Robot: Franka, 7 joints.
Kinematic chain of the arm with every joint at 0, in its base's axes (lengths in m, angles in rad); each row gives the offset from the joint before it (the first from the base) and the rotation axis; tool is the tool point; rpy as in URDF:
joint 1: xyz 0 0 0.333 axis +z
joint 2: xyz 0 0 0 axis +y
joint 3: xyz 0 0 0.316 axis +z
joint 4: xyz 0.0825 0 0 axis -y
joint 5: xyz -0.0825 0 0.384 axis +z
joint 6: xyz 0 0 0 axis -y
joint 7: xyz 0.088 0 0 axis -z
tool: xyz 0 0 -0.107 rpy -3.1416 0 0
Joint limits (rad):
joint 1: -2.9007..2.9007
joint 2: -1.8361..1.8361
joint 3: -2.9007..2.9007
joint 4: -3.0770..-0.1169
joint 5: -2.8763..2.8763
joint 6: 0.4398..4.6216
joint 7: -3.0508..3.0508
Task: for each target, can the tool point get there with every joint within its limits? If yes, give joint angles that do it. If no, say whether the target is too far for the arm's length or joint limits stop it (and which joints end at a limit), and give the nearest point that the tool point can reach.
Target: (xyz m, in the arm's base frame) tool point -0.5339 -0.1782 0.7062
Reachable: yes | joints -1.7171 1.0293 -1.7573 -1.7679 -2.3810 1.1380 1.7583
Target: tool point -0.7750 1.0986 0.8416
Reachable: no: too far | nearest point -0.4625 0.6557 0.6365 | short by 0.580 m
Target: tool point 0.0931 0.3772 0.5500
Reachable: yes | joints 0.6198 -0.3998 0.8070 -2.6406 0.6398 4.1332 1.9558
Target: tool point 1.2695 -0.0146 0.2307
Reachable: no: too far | nearest point 0.8551 -0.0098 0.2641 | short by 0.416 m
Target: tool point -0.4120 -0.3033 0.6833
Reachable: yes | joints 1.8954 0.6196 2.0790 -1.9577 -1.6646 2.8367 1.3261
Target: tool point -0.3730 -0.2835 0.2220
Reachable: yes | joints -0.9642 1.1163 -1.2885 -2.4540 -1.7460 2.2613 -0.5029
